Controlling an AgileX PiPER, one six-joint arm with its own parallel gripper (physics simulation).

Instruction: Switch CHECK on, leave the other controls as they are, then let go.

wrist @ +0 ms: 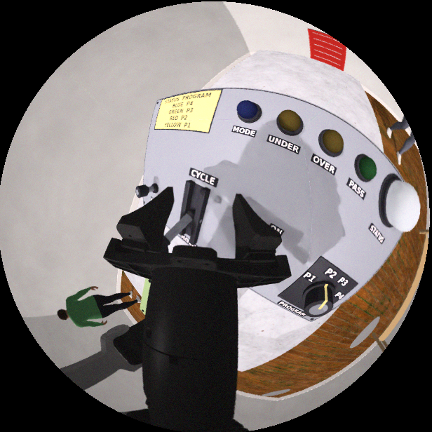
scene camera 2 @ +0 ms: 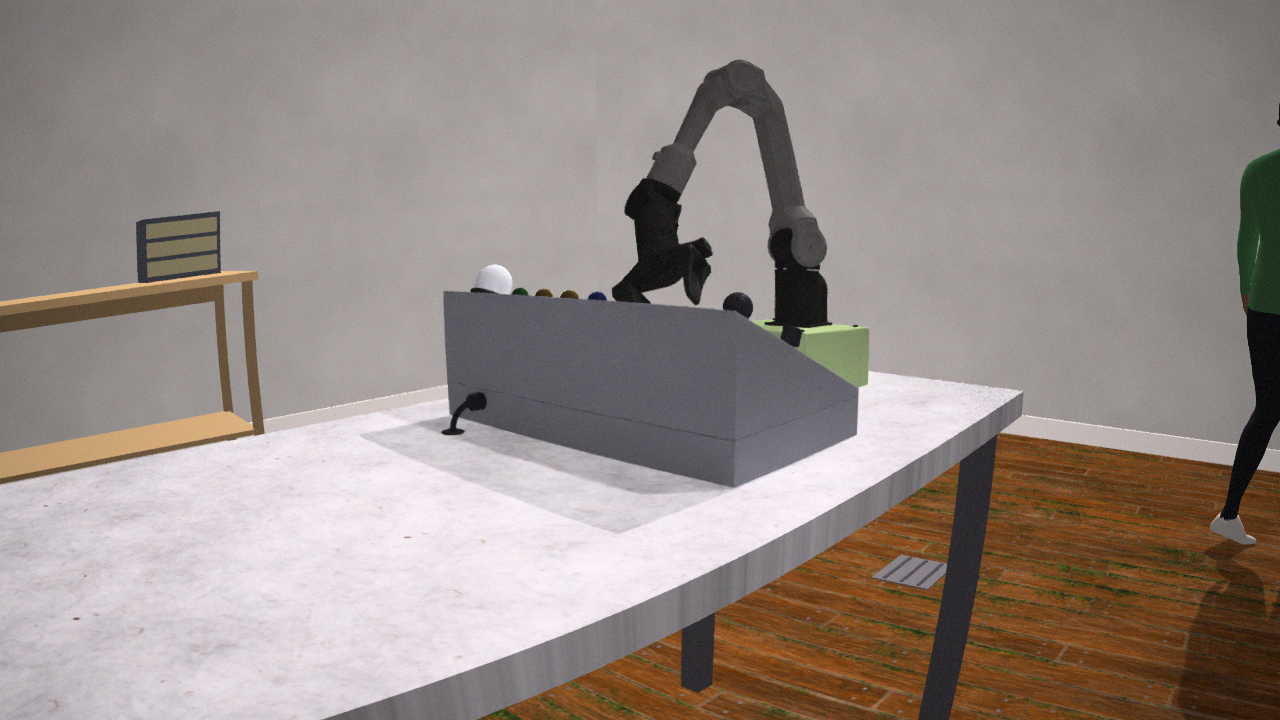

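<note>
The grey sloped control panel [scene camera 2: 590, 367] [wrist: 167, 160] stands on the table. My gripper [scene camera 2: 663, 293] [wrist: 203, 196] is open and holds nothing, its fingers low over the panel. No CHECK label or switch can be made out in the wrist view. An ON label [wrist: 276, 229] shows in part beside the right-hand finger, which hides the panel below it. The CYCLE lever [wrist: 178, 228] lies in its slot toward the lower label, partly behind the gripper. The PROGRAM dial [wrist: 318, 300] has a yellow pointer and sits at lower right.
A small black knob [wrist: 145, 190] stands at the panel's left edge. The MODE [wrist: 248, 110], UNDER [wrist: 290, 122], OVER [wrist: 331, 142] and PASS [wrist: 366, 167] lamps line the far side, beside the white STATUS dome [scene camera 2: 493, 278] [wrist: 404, 206]. A person in green [scene camera 2: 1262, 237] [wrist: 83, 308] stands off the table.
</note>
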